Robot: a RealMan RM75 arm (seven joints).
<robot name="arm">
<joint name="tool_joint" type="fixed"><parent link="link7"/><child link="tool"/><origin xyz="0 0 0" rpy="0 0 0"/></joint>
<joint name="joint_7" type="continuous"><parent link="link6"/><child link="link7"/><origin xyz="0 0 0.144" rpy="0 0 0"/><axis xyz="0 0 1"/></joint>
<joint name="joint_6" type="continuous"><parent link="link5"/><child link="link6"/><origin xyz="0 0 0" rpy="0 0 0"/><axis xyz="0 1 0"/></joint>
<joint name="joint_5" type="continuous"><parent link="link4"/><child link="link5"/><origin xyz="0 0 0.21" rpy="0 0 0"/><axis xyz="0 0 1"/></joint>
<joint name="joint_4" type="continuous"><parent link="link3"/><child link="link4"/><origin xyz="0 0 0" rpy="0 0 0"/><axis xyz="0 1 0"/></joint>
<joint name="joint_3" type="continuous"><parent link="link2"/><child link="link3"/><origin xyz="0 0 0.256" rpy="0 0 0"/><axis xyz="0 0 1"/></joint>
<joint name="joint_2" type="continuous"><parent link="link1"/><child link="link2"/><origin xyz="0 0 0" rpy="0 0 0"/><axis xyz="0 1 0"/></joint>
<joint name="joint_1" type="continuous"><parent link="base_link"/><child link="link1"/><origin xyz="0 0 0.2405" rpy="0 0 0"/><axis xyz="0 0 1"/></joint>
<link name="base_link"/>
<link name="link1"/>
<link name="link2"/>
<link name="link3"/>
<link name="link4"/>
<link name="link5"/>
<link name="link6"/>
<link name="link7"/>
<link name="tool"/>
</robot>
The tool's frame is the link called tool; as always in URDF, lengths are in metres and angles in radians. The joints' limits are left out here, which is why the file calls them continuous.
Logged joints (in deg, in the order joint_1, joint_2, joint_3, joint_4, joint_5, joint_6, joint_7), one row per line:
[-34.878, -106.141, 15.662, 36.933, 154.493, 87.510, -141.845]
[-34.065, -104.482, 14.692, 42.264, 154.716, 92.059, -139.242]
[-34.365, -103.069, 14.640, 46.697, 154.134, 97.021, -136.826]
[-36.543, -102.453, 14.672, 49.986, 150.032, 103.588, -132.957]
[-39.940, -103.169, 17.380, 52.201, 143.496, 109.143, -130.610]
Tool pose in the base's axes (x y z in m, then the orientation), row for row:
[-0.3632, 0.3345, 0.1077, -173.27, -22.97, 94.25]
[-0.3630, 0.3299, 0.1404, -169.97, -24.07, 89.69]
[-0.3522, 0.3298, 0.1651, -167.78, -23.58, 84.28]
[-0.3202, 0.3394, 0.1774, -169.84, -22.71, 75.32]
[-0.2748, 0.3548, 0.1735, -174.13, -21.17, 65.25]
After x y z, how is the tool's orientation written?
As angles about the fixed x, y, z axes (roll, pitch, yaw), in degrees.
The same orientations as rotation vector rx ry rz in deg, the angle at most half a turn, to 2 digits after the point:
[-106.10, -117.06, -15.03]
[-108.17, -111.68, -13.88]
[-112.44, -106.40, -12.84]
[-122.87, -98.38, -16.47]
[-135.93, -88.86, -21.07]

